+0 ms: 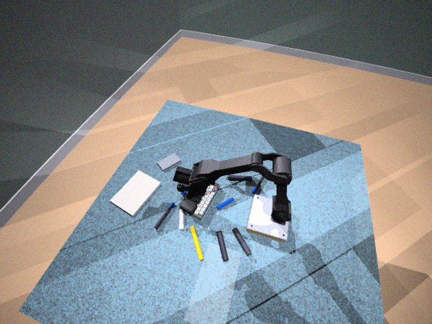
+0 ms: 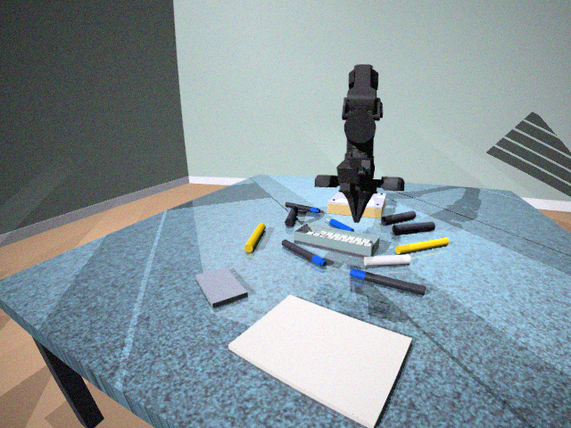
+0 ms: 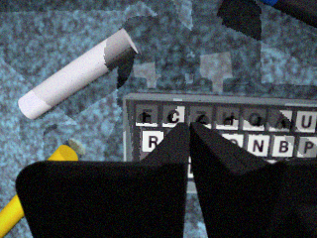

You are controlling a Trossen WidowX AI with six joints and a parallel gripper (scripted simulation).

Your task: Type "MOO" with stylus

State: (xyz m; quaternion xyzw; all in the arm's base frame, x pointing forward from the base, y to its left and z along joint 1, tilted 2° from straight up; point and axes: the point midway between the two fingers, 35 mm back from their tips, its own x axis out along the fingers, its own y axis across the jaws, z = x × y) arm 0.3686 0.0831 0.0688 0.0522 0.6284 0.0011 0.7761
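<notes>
My gripper tip is 15 cm past the blue stylus, 10 cm to the left of it and 7 cm above it. The rest, counted from my gripper tip: yellow marker 15 cm to the left, 8 cm behind, 6 cm below; then white marker 8 cm to the left, 6 cm below, 3 cm ahead; then white notepad 30 cm ahead, 7 cm below, 4 cm to the left.
</notes>
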